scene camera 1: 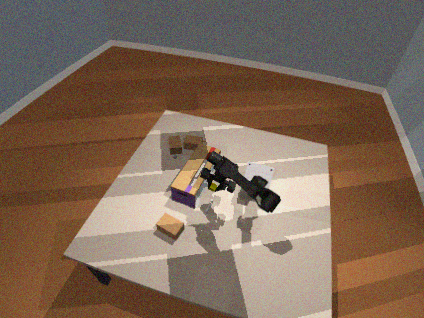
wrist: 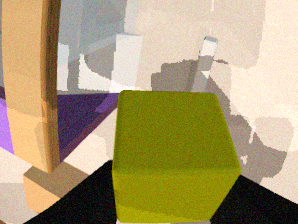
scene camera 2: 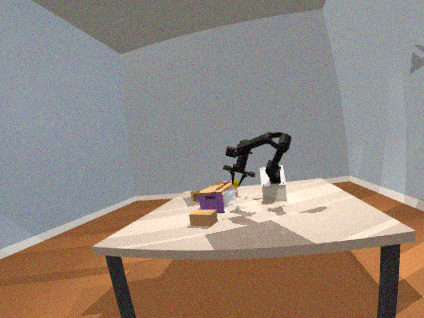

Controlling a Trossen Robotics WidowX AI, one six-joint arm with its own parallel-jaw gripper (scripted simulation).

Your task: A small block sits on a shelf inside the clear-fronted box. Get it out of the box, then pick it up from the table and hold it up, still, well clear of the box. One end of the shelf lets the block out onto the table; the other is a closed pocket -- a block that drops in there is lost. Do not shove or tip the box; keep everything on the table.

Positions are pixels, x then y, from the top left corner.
Scene:
box: scene camera 1; wrist 69, 69; scene camera 2
same spot on box: (scene camera 2: 220, 196) = (scene camera 1: 192, 197)

